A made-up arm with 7 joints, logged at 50 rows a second.
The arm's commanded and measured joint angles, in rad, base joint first. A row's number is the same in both.
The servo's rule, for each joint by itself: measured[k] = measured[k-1] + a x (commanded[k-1-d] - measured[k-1]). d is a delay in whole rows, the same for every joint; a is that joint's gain. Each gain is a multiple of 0.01, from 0.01 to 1. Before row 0 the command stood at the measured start. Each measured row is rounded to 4 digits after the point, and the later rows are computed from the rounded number. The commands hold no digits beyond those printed.
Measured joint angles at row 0:
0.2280, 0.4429, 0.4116, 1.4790, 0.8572, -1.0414, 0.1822
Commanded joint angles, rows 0 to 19:
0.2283, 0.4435, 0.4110, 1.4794, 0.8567, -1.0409, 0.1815
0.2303, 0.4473, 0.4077, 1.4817, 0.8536, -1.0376, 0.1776
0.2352, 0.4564, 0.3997, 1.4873, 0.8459, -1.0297, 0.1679
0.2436, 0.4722, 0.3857, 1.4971, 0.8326, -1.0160, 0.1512
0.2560, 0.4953, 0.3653, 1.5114, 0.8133, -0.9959, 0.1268
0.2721, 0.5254, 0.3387, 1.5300, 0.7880, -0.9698, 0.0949
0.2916, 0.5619, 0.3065, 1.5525, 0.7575, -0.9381, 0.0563
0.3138, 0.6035, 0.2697, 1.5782, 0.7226, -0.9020, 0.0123
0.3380, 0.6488, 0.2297, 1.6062, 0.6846, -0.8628, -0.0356
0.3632, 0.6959, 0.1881, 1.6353, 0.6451, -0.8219, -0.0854
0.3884, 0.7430, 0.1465, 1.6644, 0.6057, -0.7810, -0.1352
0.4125, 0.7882, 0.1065, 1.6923, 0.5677, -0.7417, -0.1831
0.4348, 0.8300, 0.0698, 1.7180, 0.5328, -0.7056, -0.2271
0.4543, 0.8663, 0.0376, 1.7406, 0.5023, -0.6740, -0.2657
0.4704, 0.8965, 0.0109, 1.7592, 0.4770, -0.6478, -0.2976
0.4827, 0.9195, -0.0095, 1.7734, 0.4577, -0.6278, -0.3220
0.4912, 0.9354, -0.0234, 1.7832, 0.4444, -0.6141, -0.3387
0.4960, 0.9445, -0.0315, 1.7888, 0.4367, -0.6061, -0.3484
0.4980, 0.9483, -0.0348, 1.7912, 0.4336, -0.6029, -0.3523
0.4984, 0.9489, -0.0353, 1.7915, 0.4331, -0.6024, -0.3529
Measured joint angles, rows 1 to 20:
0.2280, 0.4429, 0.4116, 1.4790, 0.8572, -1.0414, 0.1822
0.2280, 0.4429, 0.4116, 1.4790, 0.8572, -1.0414, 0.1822
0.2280, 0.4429, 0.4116, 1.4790, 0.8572, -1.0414, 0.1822
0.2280, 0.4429, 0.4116, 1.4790, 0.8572, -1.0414, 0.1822
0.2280, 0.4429, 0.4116, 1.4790, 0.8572, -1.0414, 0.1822
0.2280, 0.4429, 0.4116, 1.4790, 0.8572, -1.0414, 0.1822
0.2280, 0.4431, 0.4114, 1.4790, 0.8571, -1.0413, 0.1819
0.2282, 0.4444, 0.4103, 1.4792, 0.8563, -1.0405, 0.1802
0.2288, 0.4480, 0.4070, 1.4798, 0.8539, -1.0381, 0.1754
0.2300, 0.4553, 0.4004, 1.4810, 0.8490, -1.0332, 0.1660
0.2321, 0.4673, 0.3895, 1.4831, 0.8408, -1.0250, 0.1507
0.2353, 0.4847, 0.3738, 1.4864, 0.8287, -1.0129, 0.1289
0.2398, 0.5079, 0.3529, 1.4910, 0.8123, -0.9964, 0.1006
0.2457, 0.5366, 0.3271, 1.4971, 0.7917, -0.9756, 0.0662
0.2531, 0.5703, 0.2969, 1.5047, 0.7671, -0.9508, 0.0265
0.2619, 0.6080, 0.2632, 1.5138, 0.7390, -0.9224, -0.0171
0.2720, 0.6485, 0.2270, 1.5243, 0.7083, -0.8913, -0.0632
0.2832, 0.6904, 0.1896, 1.5361, 0.6760, -0.8584, -0.1100
0.2953, 0.7323, 0.1525, 1.5488, 0.6431, -0.8248, -0.1557
0.3080, 0.7725, 0.1169, 1.5622, 0.6107, -0.7916, -0.1986
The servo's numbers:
d 6
a 0.08 0.30 0.31 0.07 0.23 0.22 0.39

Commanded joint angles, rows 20 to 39:
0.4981, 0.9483, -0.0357, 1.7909, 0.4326, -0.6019, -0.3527
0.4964, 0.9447, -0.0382, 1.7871, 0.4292, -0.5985, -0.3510
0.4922, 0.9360, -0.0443, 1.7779, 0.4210, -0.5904, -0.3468
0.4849, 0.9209, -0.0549, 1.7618, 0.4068, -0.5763, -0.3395
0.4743, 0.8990, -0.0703, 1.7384, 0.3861, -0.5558, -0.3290
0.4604, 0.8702, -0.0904, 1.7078, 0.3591, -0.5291, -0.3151
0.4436, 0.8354, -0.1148, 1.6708, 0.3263, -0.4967, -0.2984
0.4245, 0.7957, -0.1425, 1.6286, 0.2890, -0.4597, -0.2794
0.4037, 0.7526, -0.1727, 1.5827, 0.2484, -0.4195, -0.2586
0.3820, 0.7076, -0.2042, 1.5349, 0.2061, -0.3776, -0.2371
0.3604, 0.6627, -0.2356, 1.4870, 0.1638, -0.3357, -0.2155
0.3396, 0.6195, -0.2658, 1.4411, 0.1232, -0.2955, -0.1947
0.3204, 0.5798, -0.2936, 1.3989, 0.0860, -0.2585, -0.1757
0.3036, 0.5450, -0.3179, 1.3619, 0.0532, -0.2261, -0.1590
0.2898, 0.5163, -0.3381, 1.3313, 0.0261, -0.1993, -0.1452
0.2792, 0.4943, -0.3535, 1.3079, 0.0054, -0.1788, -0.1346
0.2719, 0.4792, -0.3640, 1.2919, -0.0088, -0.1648, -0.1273
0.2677, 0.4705, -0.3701, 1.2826, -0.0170, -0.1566, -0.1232
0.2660, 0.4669, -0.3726, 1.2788, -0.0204, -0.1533, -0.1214
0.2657, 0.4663, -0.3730, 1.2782, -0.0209, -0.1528, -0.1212
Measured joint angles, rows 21 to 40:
0.3210, 0.8097, 0.0840, 1.5760, 0.5799, -0.7600, -0.2372
0.3339, 0.8426, 0.0550, 1.5898, 0.5518, -0.7309, -0.2703
0.3465, 0.8704, 0.0307, 1.6033, 0.5271, -0.7052, -0.2970
0.3585, 0.8926, 0.0114, 1.6163, 0.5063, -0.6834, -0.3170
0.3697, 0.9093, -0.0029, 1.6285, 0.4896, -0.6657, -0.3308
0.3800, 0.9212, -0.0129, 1.6399, 0.4766, -0.6518, -0.3394
0.3894, 0.9293, -0.0200, 1.6505, 0.4665, -0.6408, -0.3446
0.3980, 0.9339, -0.0256, 1.6601, 0.4579, -0.6315, -0.3471
0.4055, 0.9345, -0.0314, 1.6683, 0.4494, -0.6225, -0.3470
0.4119, 0.9304, -0.0387, 1.6748, 0.4396, -0.6123, -0.3441
0.4169, 0.9210, -0.0485, 1.6793, 0.4273, -0.5999, -0.3382
0.4204, 0.9058, -0.0615, 1.6813, 0.4116, -0.5843, -0.3292
0.4223, 0.8847, -0.0780, 1.6806, 0.3920, -0.5650, -0.3172
0.4225, 0.8580, -0.0980, 1.6770, 0.3683, -0.5418, -0.3025
0.4210, 0.8264, -0.1212, 1.6704, 0.3407, -0.5149, -0.2854
0.4179, 0.7908, -0.1469, 1.6609, 0.3097, -0.4847, -0.2666
0.4133, 0.7524, -0.1744, 1.6487, 0.2761, -0.4519, -0.2467
0.4074, 0.7125, -0.2027, 1.6342, 0.2409, -0.4175, -0.2264
0.4004, 0.6727, -0.2309, 1.6177, 0.2053, -0.3825, -0.2066
0.3927, 0.6344, -0.2579, 1.5998, 0.1703, -0.3481, -0.1880

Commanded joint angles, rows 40 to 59:
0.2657, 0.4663, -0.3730, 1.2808, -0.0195, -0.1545, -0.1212
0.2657, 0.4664, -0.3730, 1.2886, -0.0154, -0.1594, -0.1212
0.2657, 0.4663, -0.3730, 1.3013, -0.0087, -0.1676, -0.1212
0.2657, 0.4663, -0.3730, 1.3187, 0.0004, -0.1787, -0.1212
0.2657, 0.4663, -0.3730, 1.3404, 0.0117, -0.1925, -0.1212
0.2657, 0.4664, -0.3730, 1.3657, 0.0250, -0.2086, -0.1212
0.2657, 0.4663, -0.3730, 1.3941, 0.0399, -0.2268, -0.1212
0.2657, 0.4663, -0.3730, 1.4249, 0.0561, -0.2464, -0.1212
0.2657, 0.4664, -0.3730, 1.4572, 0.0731, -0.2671, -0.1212
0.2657, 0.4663, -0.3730, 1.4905, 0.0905, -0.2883, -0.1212
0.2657, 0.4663, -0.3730, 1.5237, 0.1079, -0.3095, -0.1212
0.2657, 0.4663, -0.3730, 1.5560, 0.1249, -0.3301, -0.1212
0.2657, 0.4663, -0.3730, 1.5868, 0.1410, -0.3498, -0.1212
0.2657, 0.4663, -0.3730, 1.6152, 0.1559, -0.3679, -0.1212
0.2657, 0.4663, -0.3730, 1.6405, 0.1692, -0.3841, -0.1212
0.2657, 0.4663, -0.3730, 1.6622, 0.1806, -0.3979, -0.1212
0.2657, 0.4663, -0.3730, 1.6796, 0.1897, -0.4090, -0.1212
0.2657, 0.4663, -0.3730, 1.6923, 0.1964, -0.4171, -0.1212
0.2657, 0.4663, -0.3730, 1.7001, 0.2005, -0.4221, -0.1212
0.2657, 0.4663, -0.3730, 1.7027, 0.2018, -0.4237, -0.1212
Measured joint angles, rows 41 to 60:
0.3845, 0.5990, -0.2828, 1.5810, 0.1371, -0.3154, -0.1713
0.3761, 0.5676, -0.3047, 1.5619, 0.1068, -0.2853, -0.1570
0.3678, 0.5411, -0.3231, 1.5430, 0.0802, -0.2588, -0.1454
0.3598, 0.5199, -0.3377, 1.5248, 0.0578, -0.2363, -0.1367
0.3523, 0.5040, -0.3485, 1.5076, 0.0398, -0.2180, -0.1307
0.3454, 0.4927, -0.3561, 1.4915, 0.0258, -0.2037, -0.1270
0.3390, 0.4848, -0.3613, 1.4768, 0.0154, -0.1929, -0.1247
0.3331, 0.4793, -0.3649, 1.4636, 0.0083, -0.1855, -0.1233
0.3277, 0.4754, -0.3674, 1.4522, 0.0044, -0.1816, -0.1225
0.3227, 0.4727, -0.3691, 1.4429, 0.0035, -0.1810, -0.1220
0.3181, 0.4708, -0.3703, 1.4357, 0.0054, -0.1835, -0.1217
0.3139, 0.4695, -0.3711, 1.4308, 0.0099, -0.1890, -0.1215
0.3100, 0.4685, -0.3717, 1.4282, 0.0168, -0.1973, -0.1214
0.3065, 0.4678, -0.3721, 1.4280, 0.0258, -0.2081, -0.1213
0.3032, 0.4674, -0.3724, 1.4300, 0.0367, -0.2211, -0.1213
0.3002, 0.4671, -0.3726, 1.4342, 0.0491, -0.2359, -0.1213
0.2974, 0.4669, -0.3727, 1.4405, 0.0626, -0.2521, -0.1213
0.2949, 0.4667, -0.3728, 1.4486, 0.0769, -0.2693, -0.1213
0.2926, 0.4666, -0.3729, 1.4583, 0.0916, -0.2870, -0.1213
0.2904, 0.4665, -0.3729, 1.4693, 0.1064, -0.3048, -0.1213

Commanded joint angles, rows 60 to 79:
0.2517, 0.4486, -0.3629, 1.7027, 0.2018, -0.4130, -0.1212
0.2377, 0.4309, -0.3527, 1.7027, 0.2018, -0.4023, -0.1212
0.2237, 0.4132, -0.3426, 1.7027, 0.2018, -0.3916, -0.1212
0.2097, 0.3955, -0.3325, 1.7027, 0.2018, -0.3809, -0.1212
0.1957, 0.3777, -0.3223, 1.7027, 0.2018, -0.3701, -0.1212
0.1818, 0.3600, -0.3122, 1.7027, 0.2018, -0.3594, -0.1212
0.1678, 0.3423, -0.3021, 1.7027, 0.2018, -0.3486, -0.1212
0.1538, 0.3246, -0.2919, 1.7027, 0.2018, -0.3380, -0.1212
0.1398, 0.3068, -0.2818, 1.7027, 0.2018, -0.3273, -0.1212
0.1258, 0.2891, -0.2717, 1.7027, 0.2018, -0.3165, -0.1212
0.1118, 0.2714, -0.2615, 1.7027, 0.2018, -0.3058, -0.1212
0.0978, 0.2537, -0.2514, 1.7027, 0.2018, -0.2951, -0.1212
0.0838, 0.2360, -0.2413, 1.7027, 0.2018, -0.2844, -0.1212
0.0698, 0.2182, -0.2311, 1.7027, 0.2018, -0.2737, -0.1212
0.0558, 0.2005, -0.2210, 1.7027, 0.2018, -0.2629, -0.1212
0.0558, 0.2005, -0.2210, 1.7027, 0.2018, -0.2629, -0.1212
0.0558, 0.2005, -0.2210, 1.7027, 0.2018, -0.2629, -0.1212
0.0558, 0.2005, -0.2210, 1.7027, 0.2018, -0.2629, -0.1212
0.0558, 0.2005, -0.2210, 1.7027, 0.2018, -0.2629, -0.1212
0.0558, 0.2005, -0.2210, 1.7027, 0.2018, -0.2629, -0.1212
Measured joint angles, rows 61 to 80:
0.2884, 0.4664, -0.3729, 1.4813, 0.1208, -0.3222, -0.1213
0.2866, 0.4664, -0.3729, 1.4940, 0.1346, -0.3389, -0.1213
0.2849, 0.4664, -0.3729, 1.5070, 0.1473, -0.3543, -0.1213
0.2834, 0.4664, -0.3729, 1.5200, 0.1586, -0.3681, -0.1213
0.2820, 0.4664, -0.3729, 1.5326, 0.1682, -0.3800, -0.1213
0.2807, 0.4664, -0.3729, 1.5445, 0.1759, -0.3896, -0.1213
0.2784, 0.4611, -0.3698, 1.5556, 0.1819, -0.3947, -0.1213
0.2751, 0.4520, -0.3645, 1.5659, 0.1865, -0.3964, -0.1213
0.2710, 0.4404, -0.3577, 1.5755, 0.1900, -0.3953, -0.1213
0.2661, 0.4269, -0.3499, 1.5844, 0.1927, -0.3921, -0.1213
0.2605, 0.4121, -0.3413, 1.5927, 0.1948, -0.3873, -0.1213
0.2542, 0.3965, -0.3323, 1.6004, 0.1964, -0.3812, -0.1213
0.2473, 0.3802, -0.3229, 1.6076, 0.1976, -0.3740, -0.1213
0.2398, 0.3635, -0.3133, 1.6143, 0.1986, -0.3661, -0.1213
0.2318, 0.3465, -0.3035, 1.6205, 0.1993, -0.3576, -0.1213
0.2233, 0.3293, -0.2936, 1.6263, 0.1999, -0.3486, -0.1213
0.2144, 0.3119, -0.2836, 1.6316, 0.2003, -0.3392, -0.1213
0.2051, 0.2944, -0.2736, 1.6366, 0.2006, -0.3295, -0.1213
0.1954, 0.2769, -0.2636, 1.6412, 0.2009, -0.3196, -0.1213
0.1854, 0.2593, -0.2535, 1.6455, 0.2011, -0.3095, -0.1213

